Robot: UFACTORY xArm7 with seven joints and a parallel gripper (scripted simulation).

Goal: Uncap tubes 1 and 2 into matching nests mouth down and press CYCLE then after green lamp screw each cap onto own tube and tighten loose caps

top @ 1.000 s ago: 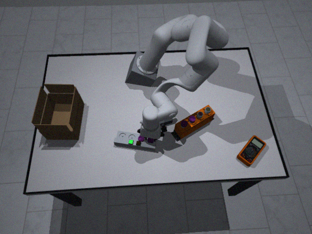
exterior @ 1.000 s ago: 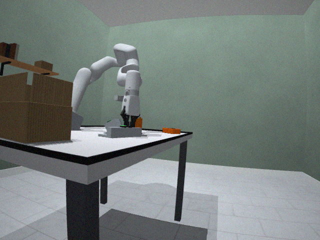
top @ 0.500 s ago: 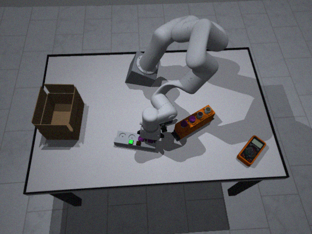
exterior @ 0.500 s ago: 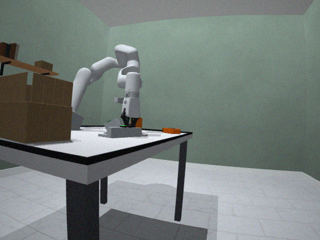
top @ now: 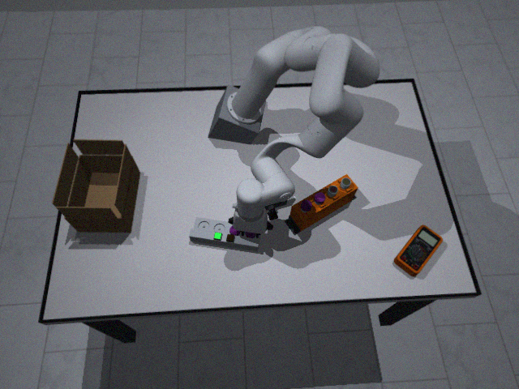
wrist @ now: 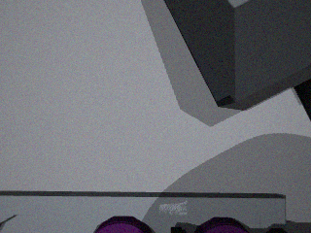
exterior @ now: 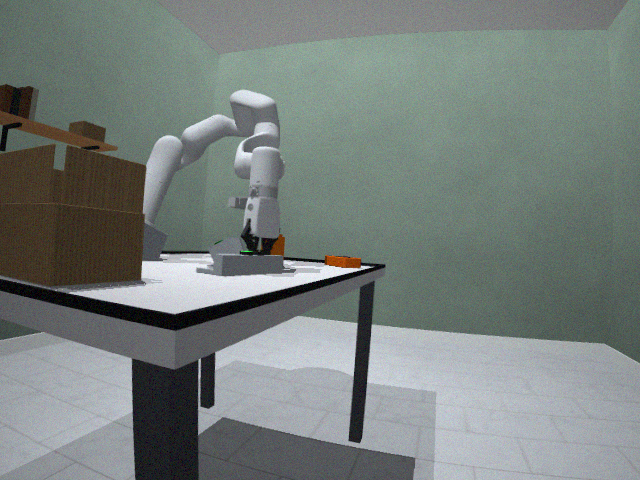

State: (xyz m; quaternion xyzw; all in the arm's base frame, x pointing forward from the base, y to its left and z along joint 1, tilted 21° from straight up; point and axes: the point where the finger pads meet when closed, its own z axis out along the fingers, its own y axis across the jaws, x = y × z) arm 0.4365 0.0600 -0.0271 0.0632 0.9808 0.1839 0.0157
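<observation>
Now: the purple cap 50 mm to the right of my hand, 20 mm below it and 10 mm behind it. From my hand the other things lie so: blue key: 170 mm behind, 60 mm to the left, 30 mm above; then green key: 150 mm behind, 30 mm above, 20 mm to the left; then grey key housing: 140 mm behind, 40 mm to the left, 20 mm above.
</observation>
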